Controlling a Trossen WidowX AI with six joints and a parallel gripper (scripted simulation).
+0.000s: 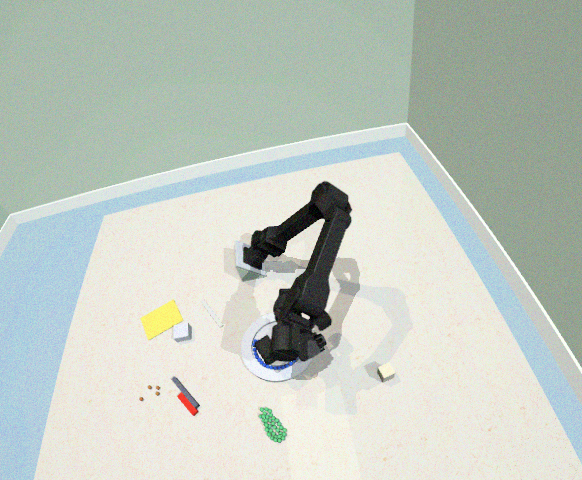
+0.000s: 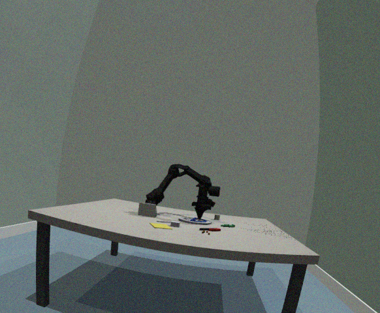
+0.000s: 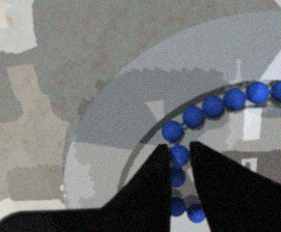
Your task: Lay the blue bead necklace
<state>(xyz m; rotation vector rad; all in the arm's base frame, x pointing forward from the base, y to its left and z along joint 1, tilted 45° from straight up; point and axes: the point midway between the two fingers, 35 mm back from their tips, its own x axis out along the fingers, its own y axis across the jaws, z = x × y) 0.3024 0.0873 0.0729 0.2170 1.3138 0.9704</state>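
The round bead board lies 50 mm to the right of my gripper tip, 20 mm behind it and 10 mm below it. Round my gripper tip: grey tool (300 mm to the right, 100 mm ahead, 10 mm below); cream cube (210 mm to the left, 100 mm ahead); stick (250 mm to the right, 150 mm behind, 10 mm below).
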